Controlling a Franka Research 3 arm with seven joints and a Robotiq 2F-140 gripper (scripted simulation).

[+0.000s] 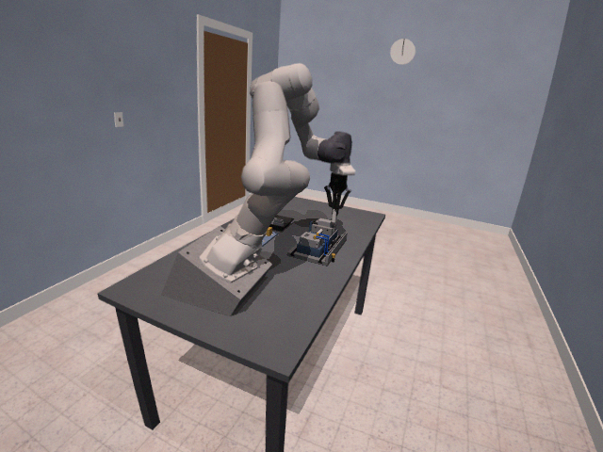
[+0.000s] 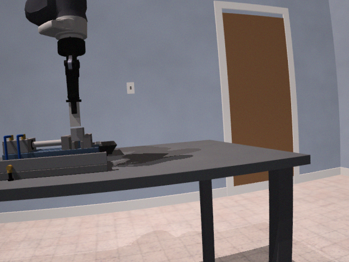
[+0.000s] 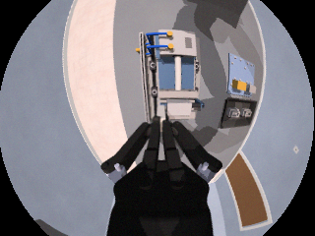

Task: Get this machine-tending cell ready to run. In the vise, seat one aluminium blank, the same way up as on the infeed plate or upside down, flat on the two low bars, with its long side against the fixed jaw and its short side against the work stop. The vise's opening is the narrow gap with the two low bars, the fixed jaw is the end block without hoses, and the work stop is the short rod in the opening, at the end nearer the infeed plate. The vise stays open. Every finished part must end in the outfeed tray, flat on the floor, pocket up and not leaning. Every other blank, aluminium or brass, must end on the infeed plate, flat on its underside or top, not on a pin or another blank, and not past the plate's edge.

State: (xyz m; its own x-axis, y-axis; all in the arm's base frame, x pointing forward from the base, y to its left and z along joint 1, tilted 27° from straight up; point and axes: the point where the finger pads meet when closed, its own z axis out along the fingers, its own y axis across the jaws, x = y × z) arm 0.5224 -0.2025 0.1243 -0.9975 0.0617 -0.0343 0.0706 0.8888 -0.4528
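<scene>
My gripper is now 90 mm to the right of the work stop and 60 mm above it. Round my hand: vise guard rail 120 mm below, 80 mm behind, 40 mm to the right; vise 110 mm below, 70 mm behind, 50 mm to the left; brass blank 330 mm to the left, 130 mm below, 50 mm behind.
</scene>
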